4 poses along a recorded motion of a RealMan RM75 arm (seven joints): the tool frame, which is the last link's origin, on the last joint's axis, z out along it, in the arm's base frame.
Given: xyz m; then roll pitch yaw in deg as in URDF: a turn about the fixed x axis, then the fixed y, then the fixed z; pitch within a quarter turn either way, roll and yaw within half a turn.
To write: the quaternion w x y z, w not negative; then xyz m. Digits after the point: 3 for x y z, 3 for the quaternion.
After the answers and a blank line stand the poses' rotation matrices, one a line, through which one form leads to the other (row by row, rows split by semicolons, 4 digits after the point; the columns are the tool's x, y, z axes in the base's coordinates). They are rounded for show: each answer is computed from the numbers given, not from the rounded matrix.
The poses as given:
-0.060 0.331 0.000 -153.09 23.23 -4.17
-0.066 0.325 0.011 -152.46 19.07 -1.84
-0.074 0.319 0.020 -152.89 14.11 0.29
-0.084 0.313 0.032 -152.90 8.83 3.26
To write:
0.235 -0.950 0.081 0.187 -0.060 0.331 0.000
0.237 -0.957 0.055 0.157 -0.066 0.325 0.011
0.232 -0.965 0.026 0.120 -0.074 0.319 0.020
0.231 -0.969 -0.010 0.081 -0.084 0.313 0.032

0.9165 -0.2429 -0.3179; -0.0668 -0.8764 0.4770; -0.3944 -0.4159 -0.8194
0.9446 -0.1795 -0.2747; -0.0303 -0.8814 0.4714; -0.3267 -0.4370 -0.8380
0.9698 -0.1066 -0.2193; 0.0049 -0.8907 0.4546; -0.2438 -0.4420 -0.8633
0.9865 -0.0192 -0.1623; 0.0562 -0.8927 0.4470; -0.1535 -0.4501 -0.8797

